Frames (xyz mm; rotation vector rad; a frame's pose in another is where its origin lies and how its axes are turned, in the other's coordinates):
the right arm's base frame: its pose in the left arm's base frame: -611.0 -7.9 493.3 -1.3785 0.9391 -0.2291
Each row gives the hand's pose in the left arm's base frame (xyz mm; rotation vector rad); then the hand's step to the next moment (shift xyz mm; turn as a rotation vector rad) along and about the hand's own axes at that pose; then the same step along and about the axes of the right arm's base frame.
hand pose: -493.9 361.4 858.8 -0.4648 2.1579 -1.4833
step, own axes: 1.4 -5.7 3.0 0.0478 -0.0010 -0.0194
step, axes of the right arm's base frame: 1.8 -5.1 -3.7 -0.0241 0.0186 -0.0417
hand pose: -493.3 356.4 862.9 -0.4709 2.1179 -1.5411
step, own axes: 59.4 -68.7 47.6 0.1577 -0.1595 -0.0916
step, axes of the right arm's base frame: 25.4 -51.2 -85.1 -0.1396 -0.0788 -0.1817
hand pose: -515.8 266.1 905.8 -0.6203 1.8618 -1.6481
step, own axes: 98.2 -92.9 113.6 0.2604 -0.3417 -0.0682
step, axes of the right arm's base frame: 74.6 -103.8 -121.8 -0.1811 -0.2308 -0.3211
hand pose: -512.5 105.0 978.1 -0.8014 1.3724 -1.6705
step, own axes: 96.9 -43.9 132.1 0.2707 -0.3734 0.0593
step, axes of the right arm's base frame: 100.8 -117.1 -70.0 -0.1008 -0.3343 -0.3071
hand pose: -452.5 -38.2 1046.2 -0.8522 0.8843 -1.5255
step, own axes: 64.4 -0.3 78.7 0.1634 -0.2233 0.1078
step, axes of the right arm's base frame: 67.5 -75.0 -12.8 -0.0293 -0.2553 -0.1488
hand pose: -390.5 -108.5 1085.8 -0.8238 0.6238 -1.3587
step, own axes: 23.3 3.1 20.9 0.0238 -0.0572 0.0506
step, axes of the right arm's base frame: 21.5 -22.9 -1.0 -0.0162 -0.0773 -0.0129
